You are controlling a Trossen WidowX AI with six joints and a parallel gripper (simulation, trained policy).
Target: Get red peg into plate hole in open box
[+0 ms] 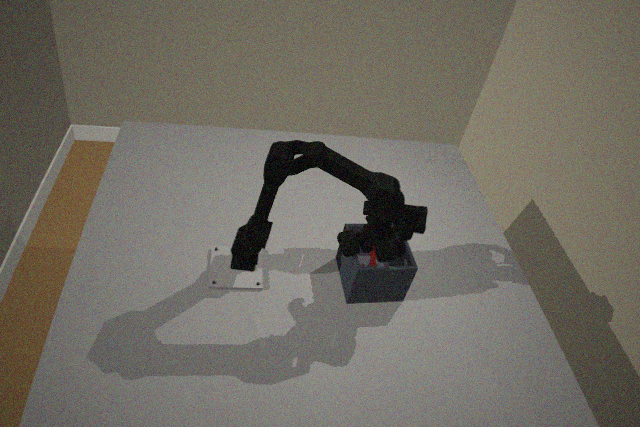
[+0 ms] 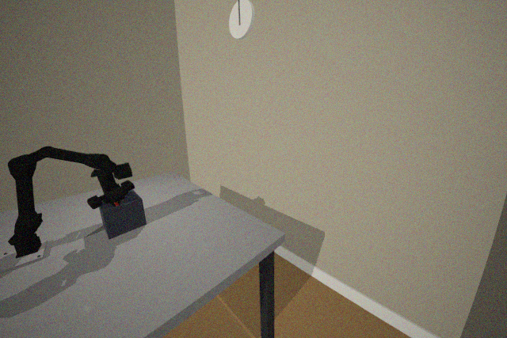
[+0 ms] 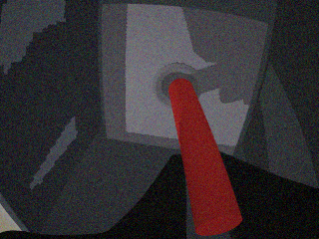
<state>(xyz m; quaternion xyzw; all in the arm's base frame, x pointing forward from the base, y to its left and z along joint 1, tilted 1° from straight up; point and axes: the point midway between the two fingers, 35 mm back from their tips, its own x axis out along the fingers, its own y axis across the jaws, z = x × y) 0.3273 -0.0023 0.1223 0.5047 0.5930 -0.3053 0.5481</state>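
My gripper tip is 20 mm to the left of the red peg. The rest, counted from my gripper tip: plate (20 mm ahead, 20 mm to the right, 50 mm below).
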